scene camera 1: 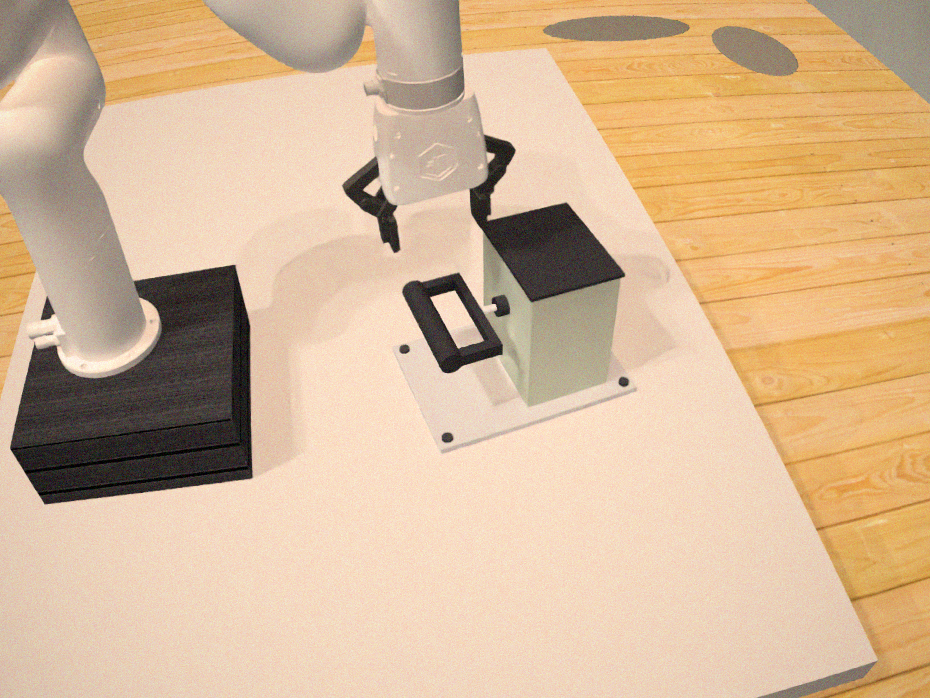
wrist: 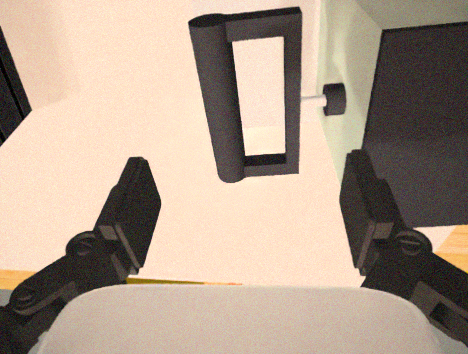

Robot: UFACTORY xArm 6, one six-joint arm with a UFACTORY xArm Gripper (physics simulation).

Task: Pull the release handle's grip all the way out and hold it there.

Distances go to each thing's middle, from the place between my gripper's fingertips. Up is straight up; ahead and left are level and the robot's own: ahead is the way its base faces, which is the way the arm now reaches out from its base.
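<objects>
The light base plate [scene camera 1: 479, 402] is visible to me, 80 mm ahead of my hand, 20 mm to the right of it and 200 mm below it.
</objects>
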